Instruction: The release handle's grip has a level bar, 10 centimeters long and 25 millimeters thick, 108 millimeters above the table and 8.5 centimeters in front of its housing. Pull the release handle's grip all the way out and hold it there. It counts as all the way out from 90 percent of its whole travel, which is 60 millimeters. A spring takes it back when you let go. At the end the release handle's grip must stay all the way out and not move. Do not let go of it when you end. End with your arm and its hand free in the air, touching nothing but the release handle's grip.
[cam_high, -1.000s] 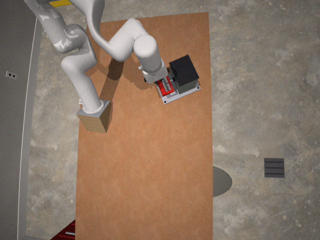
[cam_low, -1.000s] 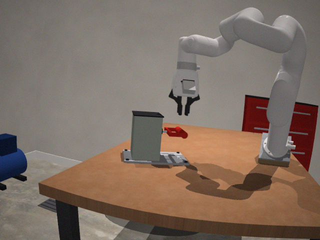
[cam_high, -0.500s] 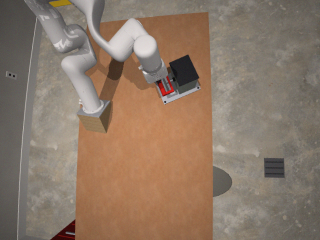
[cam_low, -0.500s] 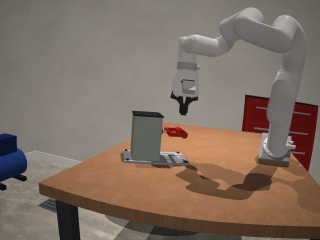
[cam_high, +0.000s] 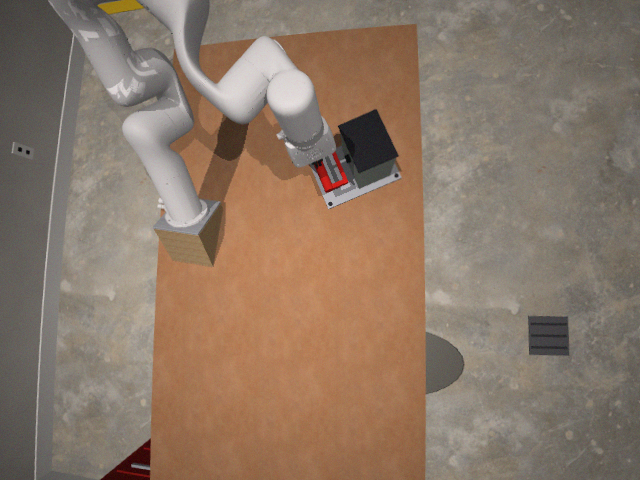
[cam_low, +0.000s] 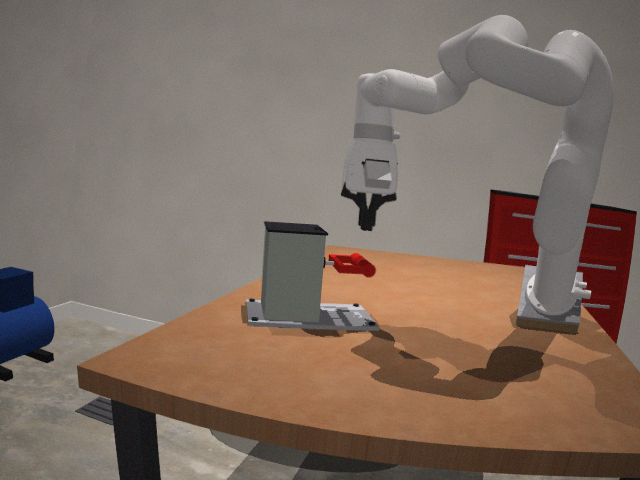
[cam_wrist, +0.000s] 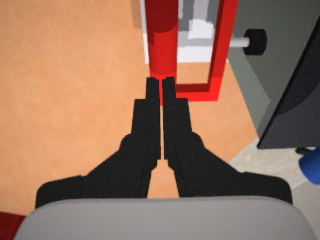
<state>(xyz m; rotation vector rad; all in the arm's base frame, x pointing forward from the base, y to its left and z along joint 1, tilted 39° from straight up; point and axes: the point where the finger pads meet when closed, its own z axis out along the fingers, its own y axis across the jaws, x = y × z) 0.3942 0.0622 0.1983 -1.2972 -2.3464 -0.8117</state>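
Right now the release handle grip is 90 mm below my hand, 50 mm ahead of it and 30 mm to the left of it. From my hand the other things lie so: grey base plate (190 mm below, 80 mm ahead, 50 mm to the left).
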